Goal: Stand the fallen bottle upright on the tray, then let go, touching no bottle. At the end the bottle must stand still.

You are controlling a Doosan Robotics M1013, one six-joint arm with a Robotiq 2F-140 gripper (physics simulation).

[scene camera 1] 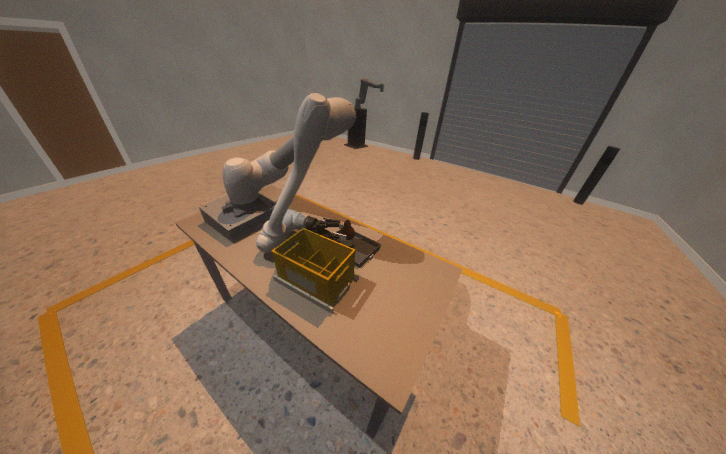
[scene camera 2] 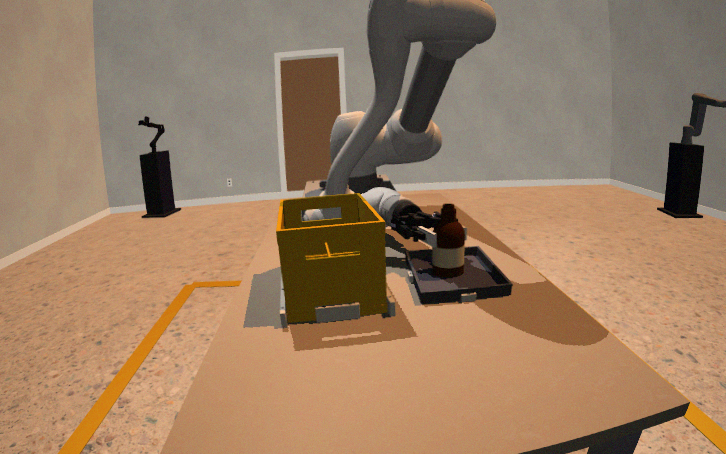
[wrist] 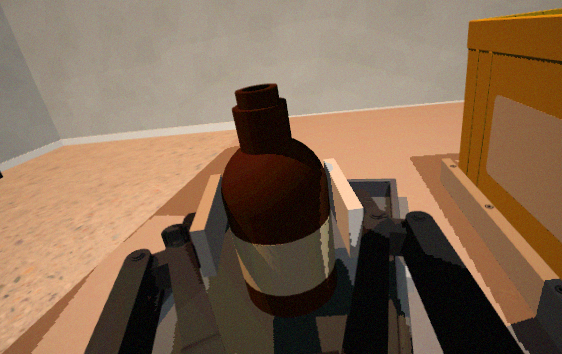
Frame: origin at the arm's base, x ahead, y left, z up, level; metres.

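Where they show: gripper, fingertip midpoint: point(scene camera 1: 349, 233) point(scene camera 2: 450, 237) point(wrist: 275, 185); arm's base, origin of the base link: point(scene camera 1: 246, 205) point(scene camera 2: 355, 187).
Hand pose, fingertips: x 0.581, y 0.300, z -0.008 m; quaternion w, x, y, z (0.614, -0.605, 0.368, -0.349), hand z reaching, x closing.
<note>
Things, the pixels of their top centre, and the offset from my fingertips. Level surfaces: height alone.
- brown bottle with a cream label, middle of its top: point(wrist: 255, 87) point(scene camera 2: 448, 204) point(scene camera 1: 347, 221) dx -0.008, dy -0.004, dz +0.072 m
- dark tray, middle of its top: point(wrist: 282, 245) point(scene camera 2: 454, 265) point(scene camera 1: 351, 243) dx +0.010, dy +0.009, dz -0.064 m
- tall yellow crate with inner dividers, middle of its top: point(scene camera 2: 324, 208) point(scene camera 1: 314, 250) dx +0.081, dy -0.256, dz +0.086 m
- table, its level: dz -0.089 m
A brown bottle with a cream label point(scene camera 1: 348, 230) point(scene camera 2: 448, 255) point(wrist: 285, 265) stands about upright over the floor of the dark tray point(scene camera 1: 369, 259) point(scene camera 2: 492, 290) point(wrist: 372, 181). Whether its base rests flat on the tray floor is hard to tell. My gripper point(scene camera 1: 344, 234) point(scene camera 2: 450, 233) point(wrist: 275, 185) comes in low from the side and is shut on the bottle. In the wrist view its pale pads press on both sides of the bottle's shoulder and upper body, and the bottle's neck sticks up above them.
A tall yellow crate with inner dividers point(scene camera 1: 323, 289) point(scene camera 2: 331, 283) point(wrist: 520, 40) stands beside the tray, held by low grey brackets point(scene camera 2: 337, 312) on the table point(scene camera 1: 406, 321) point(scene camera 2: 374, 390). The tray has raised walls around the bottle. The arm reaches in past the crate.
</note>
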